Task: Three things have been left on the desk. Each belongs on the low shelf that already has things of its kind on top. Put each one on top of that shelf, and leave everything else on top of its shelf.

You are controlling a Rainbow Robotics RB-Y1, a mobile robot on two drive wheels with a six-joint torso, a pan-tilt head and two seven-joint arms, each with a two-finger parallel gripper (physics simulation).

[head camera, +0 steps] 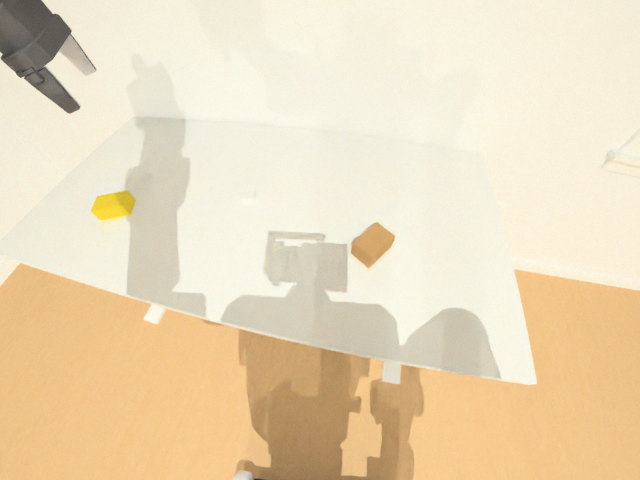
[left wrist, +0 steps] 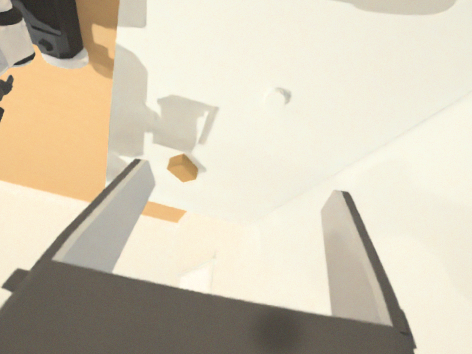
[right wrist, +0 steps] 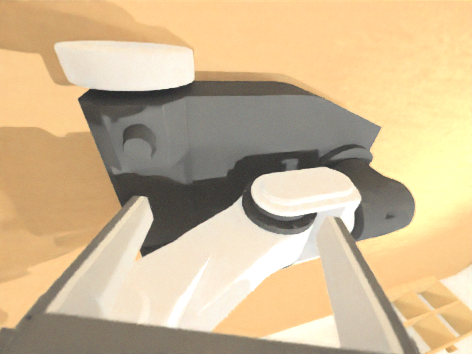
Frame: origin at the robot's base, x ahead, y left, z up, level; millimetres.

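Where they show: left gripper, fingertip midpoint: (head camera: 83, 90) (left wrist: 237, 186); right gripper, fingertip midpoint: (right wrist: 234, 217).
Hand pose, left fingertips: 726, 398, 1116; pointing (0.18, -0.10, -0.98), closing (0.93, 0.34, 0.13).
Note:
Each offset is from my left fingertips to the top centre of the thing, as dx, dy, dz. Level surfaces: height alone.
A yellow block @(+78, +273, -350) (head camera: 113, 205) lies at the left of the white desk @(dz -395) (head camera: 320, 170) (left wrist: 360, 65). A brown block @(-8, -502, -345) (head camera: 372, 244) (left wrist: 182, 168) lies right of the desk's middle in the head view. A small white thing @(+148, -141, -371) (head camera: 249, 197) (left wrist: 276, 97), hard to tell from the desk top, is near the middle. My left gripper (head camera: 82, 90) (left wrist: 237, 186) is open and empty, raised beyond the desk's far left corner in the head view, touching none of these. My right gripper (right wrist: 234, 217) is open and empty, with the robot's own base and arm parts behind its fingers. The shelves are not clearly identifiable.
A pale ledge-like thing (head camera: 622, 161) shows at the head view's right edge. A tan gridded object (right wrist: 434, 312) is at the lower right of the right wrist view. A white wall stands behind the desk. The robot's shadow falls across the desk and the wooden floor @(dz -1115) (head camera: 103, 382).

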